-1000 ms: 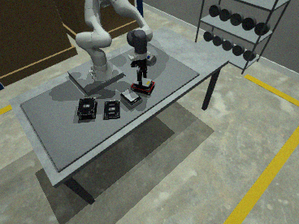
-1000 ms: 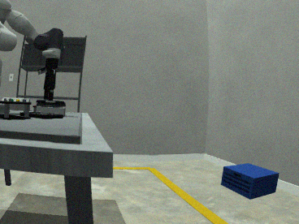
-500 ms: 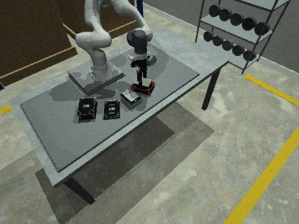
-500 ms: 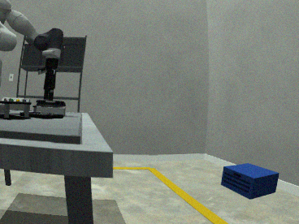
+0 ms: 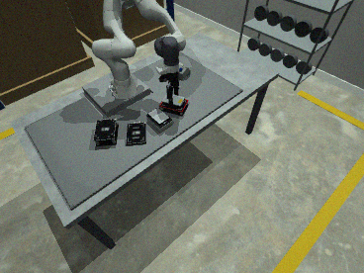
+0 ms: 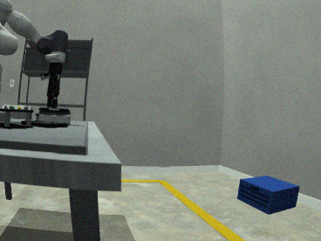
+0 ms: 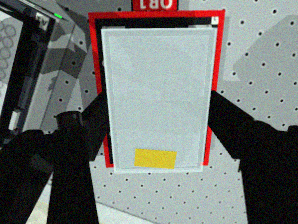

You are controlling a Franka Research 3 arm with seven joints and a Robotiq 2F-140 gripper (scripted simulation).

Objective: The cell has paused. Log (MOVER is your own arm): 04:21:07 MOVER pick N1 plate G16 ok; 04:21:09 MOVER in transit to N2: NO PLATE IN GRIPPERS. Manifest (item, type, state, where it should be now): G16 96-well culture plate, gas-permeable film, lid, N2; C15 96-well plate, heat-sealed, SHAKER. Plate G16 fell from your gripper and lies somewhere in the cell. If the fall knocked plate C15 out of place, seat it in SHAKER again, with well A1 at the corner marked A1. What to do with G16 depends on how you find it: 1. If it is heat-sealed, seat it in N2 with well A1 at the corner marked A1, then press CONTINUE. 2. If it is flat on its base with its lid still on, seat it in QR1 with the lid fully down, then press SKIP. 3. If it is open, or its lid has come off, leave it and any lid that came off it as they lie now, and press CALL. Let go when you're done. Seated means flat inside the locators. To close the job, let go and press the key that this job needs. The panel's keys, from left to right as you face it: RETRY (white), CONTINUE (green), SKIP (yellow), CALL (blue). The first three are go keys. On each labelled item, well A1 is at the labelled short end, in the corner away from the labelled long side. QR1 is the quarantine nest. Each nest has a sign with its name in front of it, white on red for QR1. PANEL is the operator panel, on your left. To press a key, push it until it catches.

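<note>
The plate lid is 1 cm below my hand. From my hand the other things lie so: blue CALL key (22 cm behind, 27 cm to the left, 2 cm below); QR1 nest (5 cm below); white-topped plate (4 cm ahead, 16 cm to the right, 2 cm below).
</note>
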